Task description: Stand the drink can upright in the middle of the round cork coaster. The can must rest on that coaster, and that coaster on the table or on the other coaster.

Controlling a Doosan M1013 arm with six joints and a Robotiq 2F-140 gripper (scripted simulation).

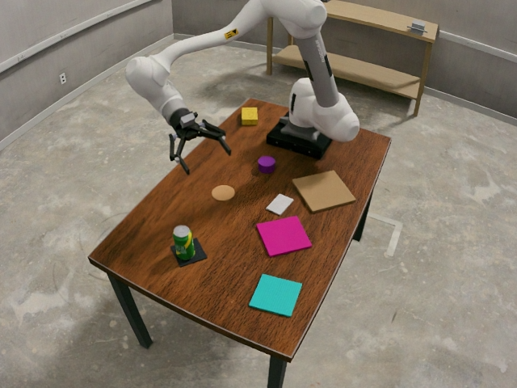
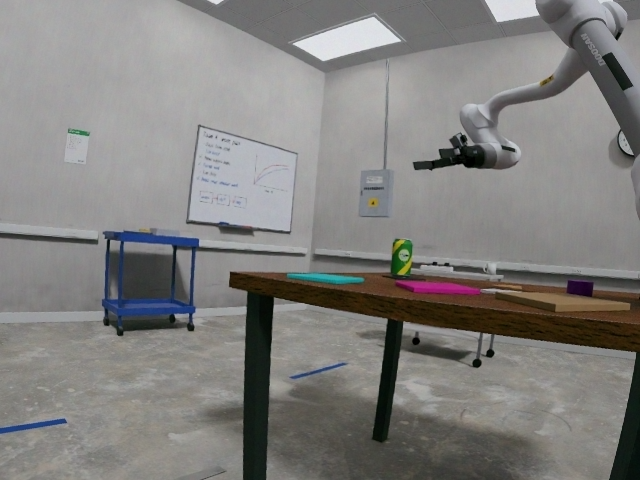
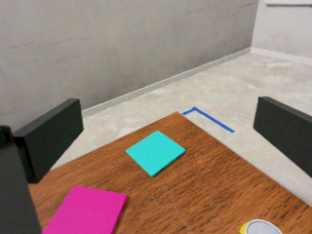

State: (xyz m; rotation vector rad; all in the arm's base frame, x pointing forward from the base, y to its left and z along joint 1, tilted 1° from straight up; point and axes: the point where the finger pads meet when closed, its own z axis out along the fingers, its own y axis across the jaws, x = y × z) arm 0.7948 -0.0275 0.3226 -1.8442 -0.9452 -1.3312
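Now: hand 300 mm above the yellow drink can, 110 mm short of it and 60 mm to the left of it. The rest, counted from my hand: grey coaster 370 mm below, 90 mm ahead, 60 mm to the right; magenta square 360 mm below, 210 mm to the left, 140 mm behind; white tile 370 mm below, 290 mm behind, 130 mm to the left.
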